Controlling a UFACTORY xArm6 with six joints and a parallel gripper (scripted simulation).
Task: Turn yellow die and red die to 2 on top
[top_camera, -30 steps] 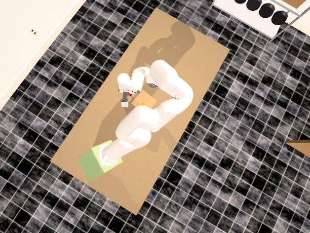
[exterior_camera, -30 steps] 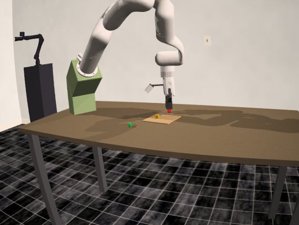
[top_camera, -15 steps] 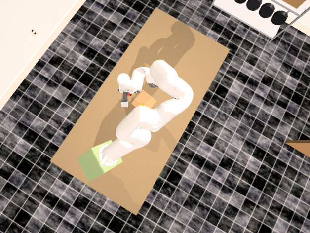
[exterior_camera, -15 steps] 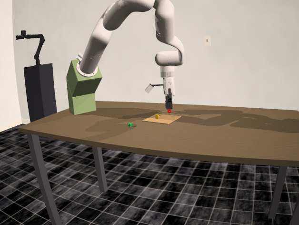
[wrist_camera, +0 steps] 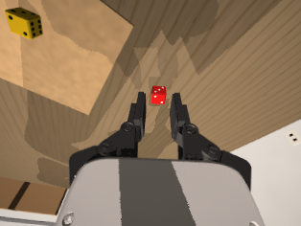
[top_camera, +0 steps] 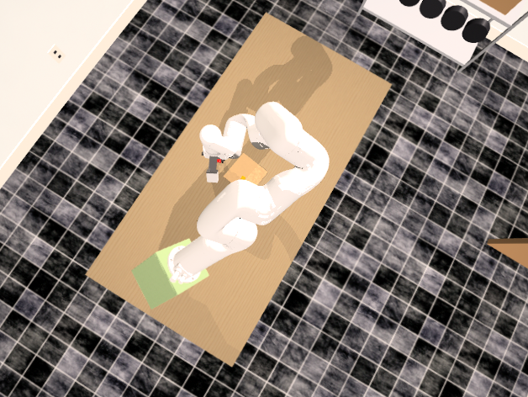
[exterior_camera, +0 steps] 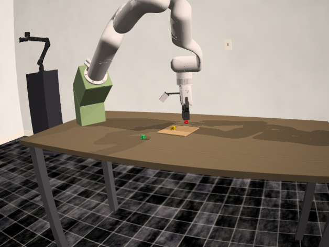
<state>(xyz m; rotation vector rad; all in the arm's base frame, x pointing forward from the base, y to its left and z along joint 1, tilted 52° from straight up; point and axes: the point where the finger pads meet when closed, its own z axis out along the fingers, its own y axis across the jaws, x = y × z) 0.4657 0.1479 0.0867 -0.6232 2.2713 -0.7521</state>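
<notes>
The red die is 3 cm below my hand. Round my hand: green die 13 cm behind, 27 cm to the right, 3 cm below; tan mat 1 cm behind, 13 cm to the right, 4 cm below; yellow die 3 cm behind, 13 cm to the right, 3 cm below.
</notes>
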